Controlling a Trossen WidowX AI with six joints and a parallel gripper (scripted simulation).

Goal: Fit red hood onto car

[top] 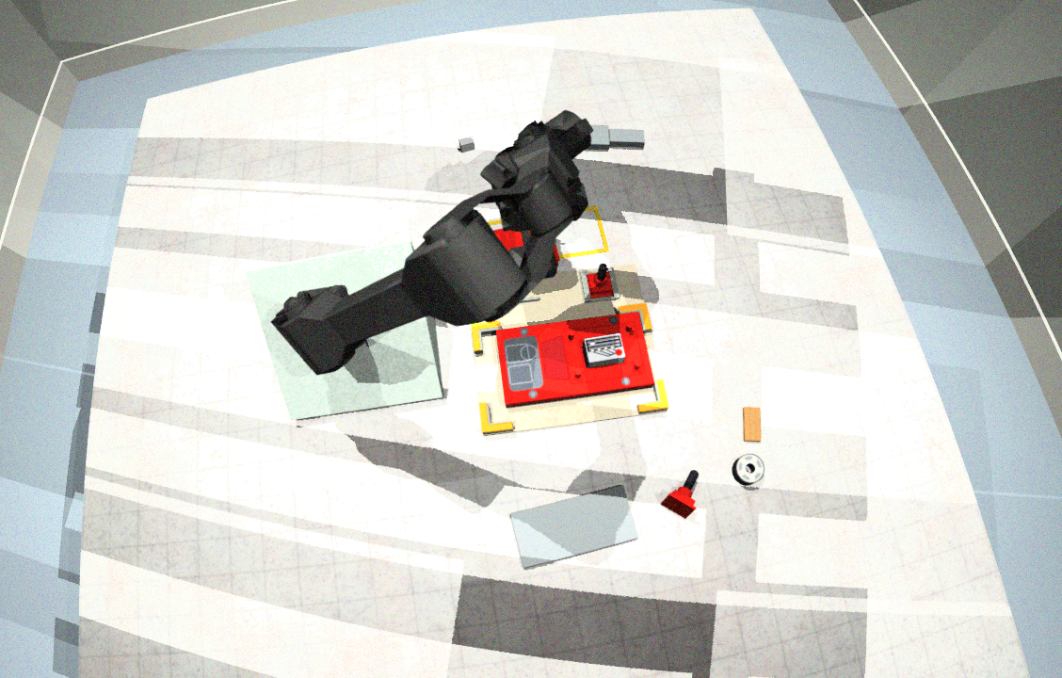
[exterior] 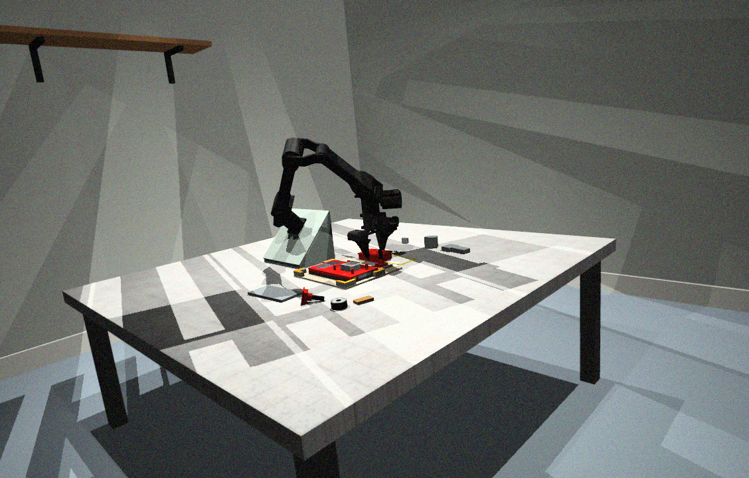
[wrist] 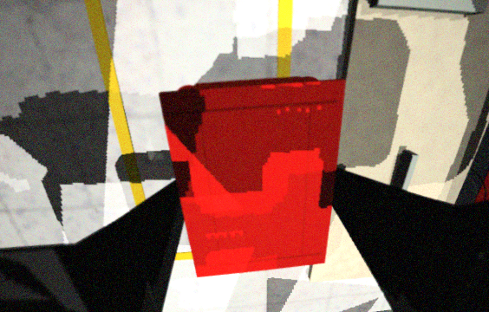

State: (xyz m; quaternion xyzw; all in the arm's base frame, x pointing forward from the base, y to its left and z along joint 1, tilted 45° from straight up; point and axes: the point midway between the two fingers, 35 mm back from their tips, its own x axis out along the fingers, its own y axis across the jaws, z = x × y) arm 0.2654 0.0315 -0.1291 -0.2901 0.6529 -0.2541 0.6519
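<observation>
The grey engine block lies 8 cm ahead of my gripper tip, 18 cm to the right of it and 1 cm above it. Also, from my gripper tip: red hood (right at my gripper tip); wooden block (27 cm ahead, 31 cm to the right, 1 cm below).
</observation>
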